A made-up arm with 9 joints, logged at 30 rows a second.
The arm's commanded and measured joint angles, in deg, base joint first. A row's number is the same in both.
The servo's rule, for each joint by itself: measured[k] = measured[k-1] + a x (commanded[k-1-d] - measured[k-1]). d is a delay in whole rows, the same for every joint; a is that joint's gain. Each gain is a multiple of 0.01, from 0.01 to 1. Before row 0 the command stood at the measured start. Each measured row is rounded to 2 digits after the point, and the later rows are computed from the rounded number. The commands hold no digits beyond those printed.
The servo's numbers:
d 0
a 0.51 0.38 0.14 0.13 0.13 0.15 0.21 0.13 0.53
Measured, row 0:
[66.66 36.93 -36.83 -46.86 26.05 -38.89 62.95 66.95 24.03]
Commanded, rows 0 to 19:
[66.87 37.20 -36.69 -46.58 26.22 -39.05 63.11 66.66 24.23]
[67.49 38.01 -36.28 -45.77 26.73 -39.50 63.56 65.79 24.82]
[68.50 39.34 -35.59 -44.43 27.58 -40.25 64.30 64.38 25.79]
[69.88 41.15 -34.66 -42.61 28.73 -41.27 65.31 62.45 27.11]
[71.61 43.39 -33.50 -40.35 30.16 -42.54 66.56 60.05 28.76]
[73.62 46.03 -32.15 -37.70 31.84 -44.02 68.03 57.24 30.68]
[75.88 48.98 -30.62 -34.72 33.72 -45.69 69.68 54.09 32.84]
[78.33 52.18 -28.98 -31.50 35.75 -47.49 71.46 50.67 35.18]
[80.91 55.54 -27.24 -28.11 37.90 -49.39 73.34 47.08 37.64]
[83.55 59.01 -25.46 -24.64 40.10 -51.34 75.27 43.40 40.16]
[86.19 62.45 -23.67 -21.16 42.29 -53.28 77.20 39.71 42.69]
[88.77 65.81 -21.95 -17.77 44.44 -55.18 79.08 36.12 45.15]
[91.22 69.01 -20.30 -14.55 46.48 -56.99 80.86 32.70 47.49]
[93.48 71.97 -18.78 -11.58 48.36 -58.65 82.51 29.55 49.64]
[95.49 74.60 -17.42 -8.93 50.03 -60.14 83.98 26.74 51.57]
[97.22 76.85 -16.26 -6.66 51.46 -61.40 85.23 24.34 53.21]
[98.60 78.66 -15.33 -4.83 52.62 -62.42 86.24 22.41 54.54]
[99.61 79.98 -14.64 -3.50 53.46 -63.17 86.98 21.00 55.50]
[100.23 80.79 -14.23 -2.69 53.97 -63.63 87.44 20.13 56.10]
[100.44 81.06 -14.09 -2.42 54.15 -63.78 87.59 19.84 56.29]
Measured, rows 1 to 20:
[66.77 37.03 -36.81 -46.82 26.07 -38.91 62.98 66.91 24.14]
[67.14 37.40 -36.74 -46.68 26.16 -39.00 63.10 66.76 24.50]
[67.83 38.14 -36.58 -46.39 26.34 -39.19 63.35 66.45 25.18]
[68.88 39.28 -36.31 -45.90 26.65 -39.50 63.76 65.93 26.20]
[70.27 40.84 -35.92 -45.18 27.11 -39.96 64.35 65.17 27.56]
[71.98 42.81 -35.39 -44.21 27.72 -40.57 65.12 64.14 29.21]
[73.97 45.15 -34.72 -42.98 28.50 -41.34 66.08 62.83 31.13]
[76.19 47.82 -33.92 -41.49 29.44 -42.26 67.21 61.25 33.28]
[78.60 50.75 -32.98 -39.75 30.54 -43.33 68.50 59.41 35.59]
[81.12 53.89 -31.93 -37.79 31.78 -44.53 69.92 57.33 38.01]
[83.71 57.14 -30.77 -35.63 33.15 -45.84 71.45 55.04 40.49]
[86.29 60.43 -29.54 -33.31 34.62 -47.24 73.05 52.58 42.96]
[88.80 63.69 -28.25 -30.87 36.16 -48.70 74.69 50.00 45.36]
[91.19 66.84 -26.92 -28.36 37.75 -50.19 76.33 47.34 47.63]
[93.38 69.79 -25.59 -25.83 39.35 -51.68 77.94 44.66 49.72]
[95.34 72.47 -24.28 -23.34 40.92 -53.14 79.47 42.02 51.57]
[97.00 74.82 -23.03 -20.93 42.44 -54.53 80.89 39.47 53.14]
[98.33 76.78 -21.86 -18.66 43.87 -55.83 82.17 37.07 54.39]
[99.30 78.30 -20.79 -16.58 45.18 -57.00 83.28 34.87 55.30]
[99.88 79.35 -19.85 -14.74 46.35 -58.02 84.19 32.92 55.82]

